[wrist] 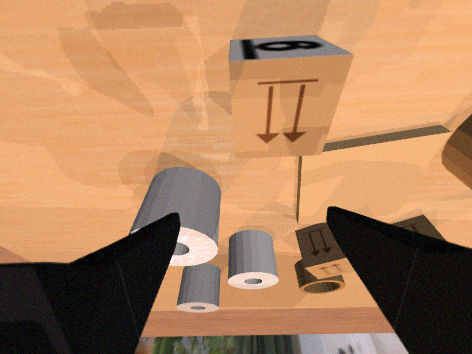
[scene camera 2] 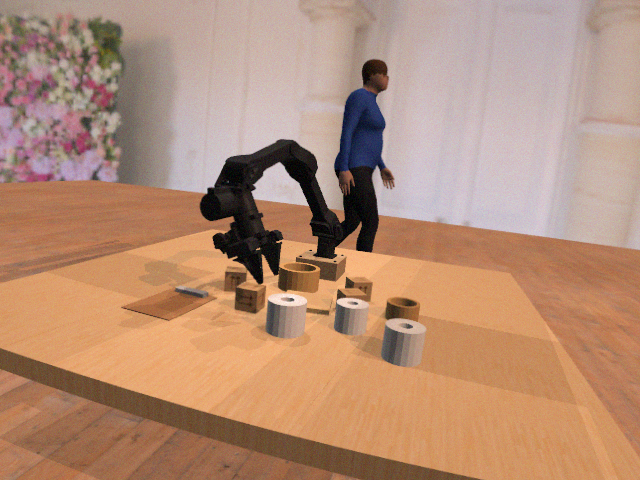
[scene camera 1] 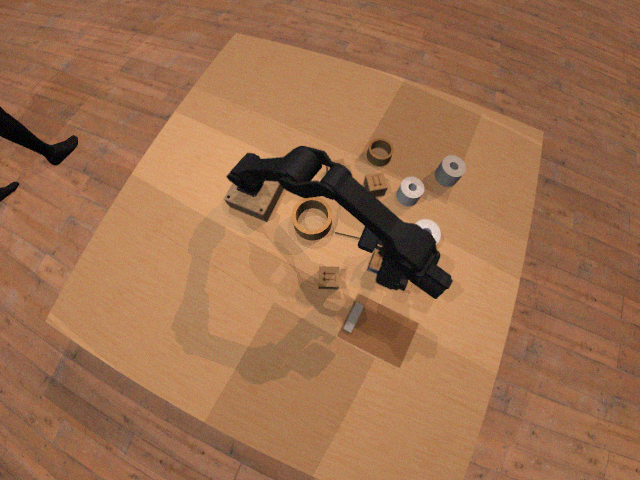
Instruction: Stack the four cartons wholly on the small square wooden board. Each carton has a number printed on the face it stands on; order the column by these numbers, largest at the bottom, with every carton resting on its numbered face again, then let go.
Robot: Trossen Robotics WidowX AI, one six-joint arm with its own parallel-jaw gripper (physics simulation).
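Places are measured from the arm's base along level axes (x ahead, y left, z up), in metres.
Where they show: gripper, fingertip midpoint: (wrist: 253, 216) (scene camera 2: 269, 279); arm's base, origin of the base link: (scene camera 2: 325, 255) (scene camera 1: 250, 184).
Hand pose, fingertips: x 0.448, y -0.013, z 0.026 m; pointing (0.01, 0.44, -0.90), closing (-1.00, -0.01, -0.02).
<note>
Each offset is from my fingertips to the top centre of the thing.
My gripper (scene camera 1: 378, 256) (scene camera 2: 267, 277) (wrist: 253, 216) is open and empty, tilted, its fingertips low beside and above the near carton @(0.049 m right, 0.016 m back, 0.029 m down) (scene camera 1: 375, 261) (scene camera 2: 250, 298) (wrist: 287, 105). That carton stands upright by the board's corner; its side face bears an underlined digit, steeply slanted in the wrist view, perhaps 6, 8 or 9. A second carton @(0.144 m right, 0.131 m back, 0.029 m down) (scene camera 1: 328, 277) (scene camera 2: 235, 279) stands by the clipboard side. A third carton @(0.170 m left, 0.113 m back, 0.029 m down) (scene camera 1: 375, 184) (scene camera 2: 351, 293) (wrist: 316, 245) and a fourth carton @(0.164 m left, 0.237 m back, 0.029 m down) (scene camera 2: 360, 288) (wrist: 417, 229) stand beyond the board; the arm hides the fourth in scene camera 1. The wooden board @(0.059 m left, 0.120 m back, 0.071 m down) (scene camera 1: 349, 225) (scene camera 2: 318, 303) (wrist: 365, 172) bears no carton.
A large ring @(0.006 m right, 0.242 m back, 0.024 m down) (scene camera 1: 295, 219) (scene camera 2: 298, 281) stands between the board and the arm's base. A small ring @(0.292 m left, 0.139 m back, 0.041 m down) (scene camera 1: 379, 159) (scene camera 2: 402, 311) and three white rolls @(0.192 m left, 0.009 m back, 0.023 m down) (scene camera 1: 408, 195) @(0.313 m left, 0.088 m ahead, 0.018 m down) (scene camera 1: 448, 175) @(0.070 m left, 0.069 m ahead, 0.014 m down) (scene camera 1: 433, 230) stand on the far side. A brown clipboard @(0.217 m right, 0.049 m ahead, 0.071 m down) (scene camera 1: 382, 335) (scene camera 2: 165, 304) lies past the near carton.
</note>
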